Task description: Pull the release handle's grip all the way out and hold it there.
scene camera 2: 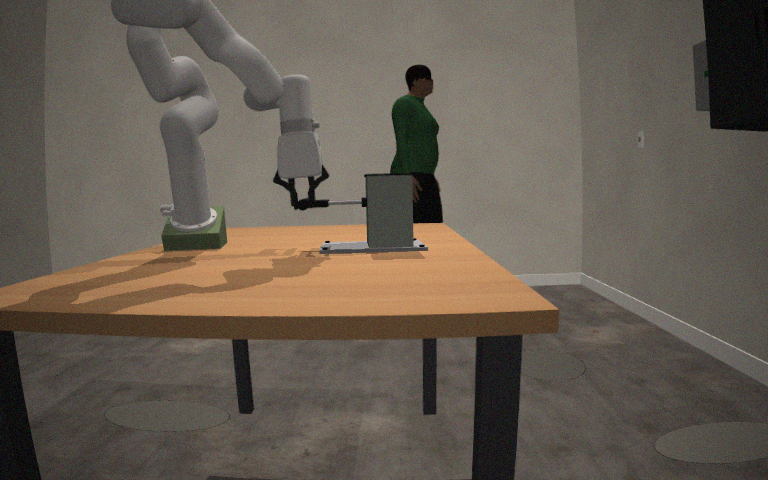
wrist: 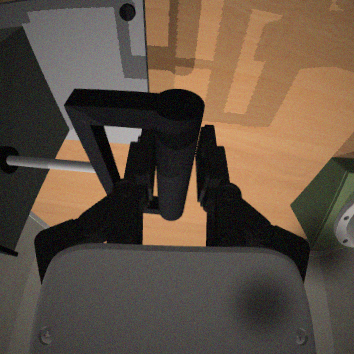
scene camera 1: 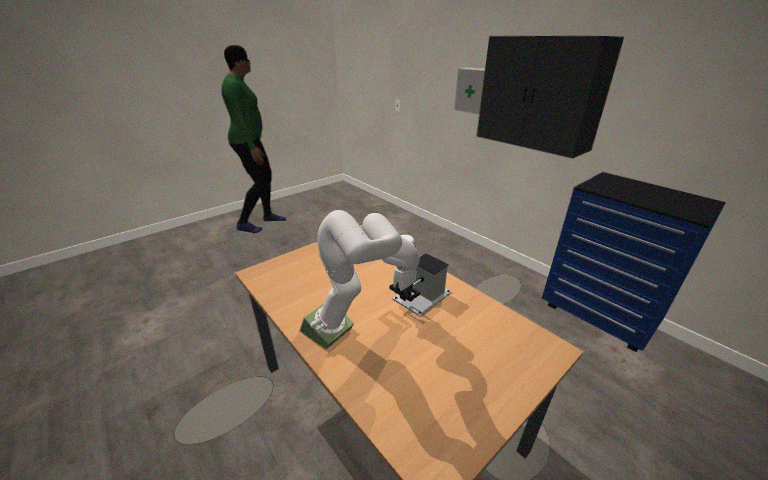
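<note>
The release handle's black grip (scene camera 2: 321,202) (wrist: 172,200) is a round bar on a black frame. A thin silver rod (scene camera 1: 417,281) (scene camera 2: 346,202) (wrist: 50,164) joins it to the grey-green box (scene camera 1: 434,283) (scene camera 2: 389,212) (wrist: 25,125), and a long stretch of rod shows between frame and box. My gripper (scene camera 1: 405,292) (scene camera 2: 303,204) (wrist: 176,138) points down and is shut on the grip, one finger on each side of the bar. The finger on the box side reaches into the frame's opening. The finger pads partly hide the frame in the wrist view.
The box stands on a light grey base plate (scene camera 1: 419,309) (scene camera 2: 343,247) (wrist: 95,55), bolted on the wooden table (scene camera 1: 498,362) (scene camera 2: 396,288). My arm's green base block (scene camera 1: 328,338) (scene camera 2: 193,240) (wrist: 320,200) is opposite the box. A person (scene camera 1: 243,107) (scene camera 2: 416,135) stands beyond the table.
</note>
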